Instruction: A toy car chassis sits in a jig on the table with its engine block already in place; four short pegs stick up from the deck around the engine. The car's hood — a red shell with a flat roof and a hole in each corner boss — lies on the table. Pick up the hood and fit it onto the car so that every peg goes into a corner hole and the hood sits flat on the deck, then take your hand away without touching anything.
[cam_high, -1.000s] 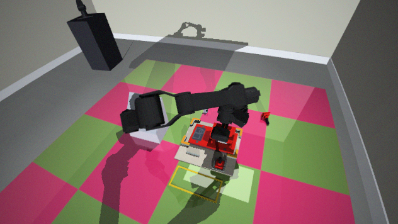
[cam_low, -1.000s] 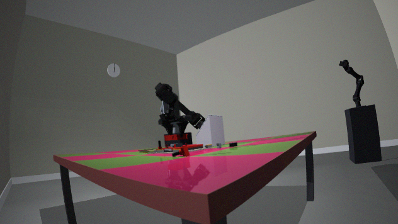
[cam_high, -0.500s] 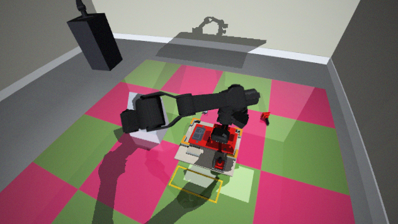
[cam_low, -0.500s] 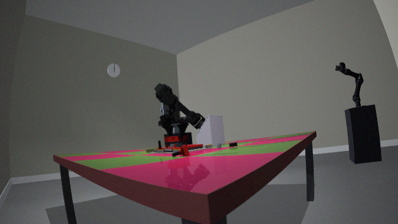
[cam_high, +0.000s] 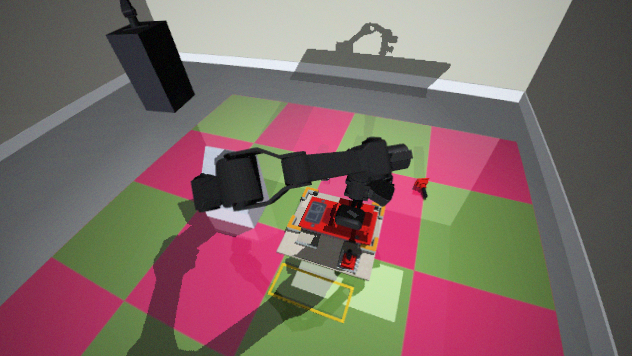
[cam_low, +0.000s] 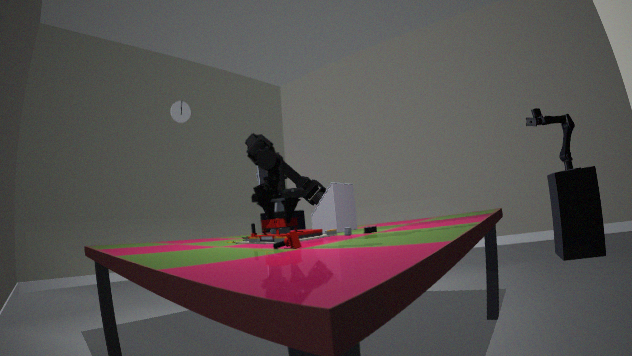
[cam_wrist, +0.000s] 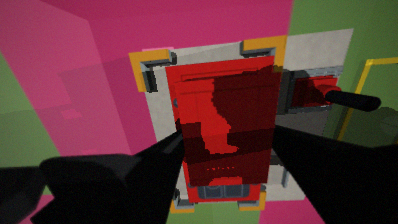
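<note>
Now: gripper tip 30 mm above the white engine block. The rest, counted from my gripper tip: small wheel: 160 mm behind, 230 mm to the left, 50 mm below; then red hood: 10 mm above.
</note>
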